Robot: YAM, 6 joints.
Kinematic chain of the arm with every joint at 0, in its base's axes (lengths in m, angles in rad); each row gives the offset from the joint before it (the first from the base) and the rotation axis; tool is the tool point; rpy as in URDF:
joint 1: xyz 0 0 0.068 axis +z
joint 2: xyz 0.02 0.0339 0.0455 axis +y
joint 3: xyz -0.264 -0.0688 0 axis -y
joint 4: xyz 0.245 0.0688 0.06 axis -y
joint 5: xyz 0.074 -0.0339 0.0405 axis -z
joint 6: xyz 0.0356 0 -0.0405 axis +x
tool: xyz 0 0 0 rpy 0 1.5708 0
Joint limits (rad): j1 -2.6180..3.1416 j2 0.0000..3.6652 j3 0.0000..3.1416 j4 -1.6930..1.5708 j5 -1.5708..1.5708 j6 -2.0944..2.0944
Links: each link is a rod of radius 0.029 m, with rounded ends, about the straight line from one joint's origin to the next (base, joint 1, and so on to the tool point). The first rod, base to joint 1, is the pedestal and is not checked.
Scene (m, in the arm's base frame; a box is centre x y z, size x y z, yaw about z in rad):
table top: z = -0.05
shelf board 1: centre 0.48 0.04 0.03 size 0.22 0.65 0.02 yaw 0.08
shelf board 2: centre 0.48 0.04 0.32 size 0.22 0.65 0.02 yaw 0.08
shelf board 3: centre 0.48 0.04 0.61 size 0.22 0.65 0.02 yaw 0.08
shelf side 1: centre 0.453 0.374 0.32 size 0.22 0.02 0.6 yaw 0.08
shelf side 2: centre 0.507 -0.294 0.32 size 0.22 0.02 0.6 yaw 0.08
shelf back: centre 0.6 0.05 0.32 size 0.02 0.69 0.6 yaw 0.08
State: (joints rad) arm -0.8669 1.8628 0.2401 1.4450 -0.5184 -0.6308
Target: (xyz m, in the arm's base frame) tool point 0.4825 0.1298 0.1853
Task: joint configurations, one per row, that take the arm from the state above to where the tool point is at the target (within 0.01 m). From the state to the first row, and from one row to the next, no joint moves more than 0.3 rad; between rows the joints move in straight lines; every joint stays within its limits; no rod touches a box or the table.
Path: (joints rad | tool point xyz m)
1: -0.5924 1.9759 0.5344 1.3847 -0.5046 -0.6308 | 0.2752 -0.1645 0.1149
2: -0.3180 2.0890 0.8286 1.3243 -0.4908 -0.6308 | 0.3737 -0.1053 0.1346
3: -0.0435 2.2021 1.1229 1.2640 -0.4770 -0.6308 | 0.4485 -0.0032 0.1584
4: 0.2310 2.3152 1.4171 1.2037 -0.4632 -0.6308 | 0.4825 0.1298 0.1853

